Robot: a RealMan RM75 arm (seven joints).
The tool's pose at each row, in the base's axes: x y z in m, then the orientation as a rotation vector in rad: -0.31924 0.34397 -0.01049 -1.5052 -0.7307 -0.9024; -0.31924 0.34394 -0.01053 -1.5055 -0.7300 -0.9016; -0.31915 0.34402 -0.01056 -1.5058 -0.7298 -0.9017; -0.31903 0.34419 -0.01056 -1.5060 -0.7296 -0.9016; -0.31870 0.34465 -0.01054 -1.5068 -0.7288 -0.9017; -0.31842 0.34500 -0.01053 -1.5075 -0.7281 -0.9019; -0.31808 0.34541 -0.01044 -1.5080 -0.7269 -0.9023; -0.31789 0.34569 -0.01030 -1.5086 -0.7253 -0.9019; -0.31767 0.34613 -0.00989 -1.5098 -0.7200 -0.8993; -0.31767 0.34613 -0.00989 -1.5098 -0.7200 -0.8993; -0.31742 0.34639 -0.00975 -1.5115 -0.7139 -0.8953; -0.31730 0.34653 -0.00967 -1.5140 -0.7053 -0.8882; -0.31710 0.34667 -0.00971 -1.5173 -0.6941 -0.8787; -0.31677 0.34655 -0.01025 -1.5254 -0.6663 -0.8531; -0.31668 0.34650 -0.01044 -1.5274 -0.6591 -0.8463; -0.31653 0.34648 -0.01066 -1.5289 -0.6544 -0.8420
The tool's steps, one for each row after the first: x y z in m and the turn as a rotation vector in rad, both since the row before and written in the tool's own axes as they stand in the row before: -0.00003 0.00002 -0.00003 0.0000 -0.0001 0.0010; 0.00002 0.00008 0.00009 -0.0003 0.0000 0.0001; 0.00005 0.00008 0.00018 -0.0002 0.0000 0.0002; 0.00016 0.00021 0.00050 -0.0008 0.0001 0.0005; 0.00013 0.00019 0.00038 -0.0008 0.0002 0.0004; 0.00023 0.00019 0.00045 -0.0008 0.0006 0.0006; 0.00020 0.00005 0.00030 -0.0006 0.0004 0.0013; 0.00044 -0.00008 0.00046 -0.0007 0.0012 0.0051; 0.00000 0.00000 0.00000 0.0000 0.0000 0.0000; 0.00024 0.00011 0.00029 -0.0007 0.0008 0.0065; 0.00012 0.00004 0.00015 -0.0004 0.0004 0.0101; 0.00006 0.00017 0.00017 -0.0005 0.0004 0.0133; -0.00027 0.00058 -0.00006 -0.0005 -0.0001 0.0341; -0.00010 0.00019 -0.00003 0.0000 -0.0001 0.0089; -0.00009 0.00025 0.00001 -0.0002 -0.0001 0.0058
